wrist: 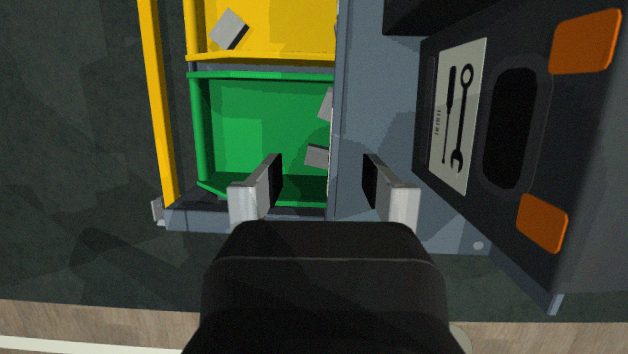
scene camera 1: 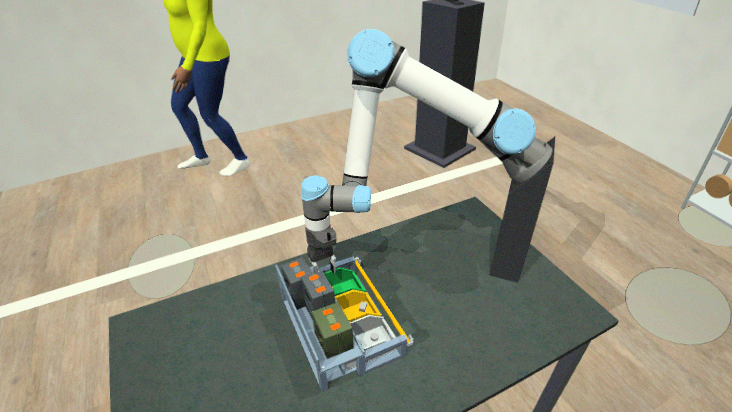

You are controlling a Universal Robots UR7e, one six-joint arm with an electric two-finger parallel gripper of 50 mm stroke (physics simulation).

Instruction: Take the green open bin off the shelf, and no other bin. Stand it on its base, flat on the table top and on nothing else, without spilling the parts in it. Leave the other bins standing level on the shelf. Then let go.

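Places are measured from the arm's base along level axes (x left, y ahead, z down), in centimetres.
Where they show: gripper, fingertip midpoint: point(wrist: 322, 170); arm's base, origin of the base link: point(scene camera 1: 532, 164).
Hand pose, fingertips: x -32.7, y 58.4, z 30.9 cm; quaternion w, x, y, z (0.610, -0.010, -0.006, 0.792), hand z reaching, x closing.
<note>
Things, the pixels of their centre, and the offset from my fingertips.
- green open bin, body centre: point(wrist: 285, 136) point(scene camera 1: 336, 288) dx +1.7, dy -2.9, dz +7.7 cm
- yellow bin, body centre: point(scene camera 1: 350, 312) dx +12.4, dy +0.4, dz +7.7 cm
- white bin, body centre: point(scene camera 1: 365, 339) dx +23.2, dy +3.6, dz +7.7 cm
- olive case, body centre: point(scene camera 1: 332, 330) dx +20.3, dy +13.0, dz -3.0 cm
- yellow bar, body centre: point(scene camera 1: 379, 298) dx +15.4, dy -9.4, dz +6.1 cm
The green open bin point(scene camera 1: 345, 280) point(wrist: 250, 125) stands upright in the grey-blue shelf point(scene camera 1: 322, 377) point(wrist: 200, 221), at the far end of the row of open bins. Two grey parts show in it in the wrist view, partly cut off by the shelf's rail. My gripper point(scene camera 1: 323, 268) point(wrist: 322, 170) is open and empty, pointing down. In the wrist view one finger is over the green bin and the other is past its right-hand edge, over the grey-blue shelf surface. How high the fingertips are above the bin's rim is hard to tell.
A yellow bin point(scene camera 1: 350, 301) point(wrist: 290, 25) and a white bin point(scene camera 1: 363, 340) follow in the row. Two dark cases point(scene camera 1: 317, 291) point(wrist: 560, 150) and an olive case point(scene camera 1: 335, 332) stand behind. A yellow bar point(scene camera 1: 384, 301) point(wrist: 159, 110) runs along the bins' front. A person point(scene camera 1: 202, 92) stands beyond the table.
</note>
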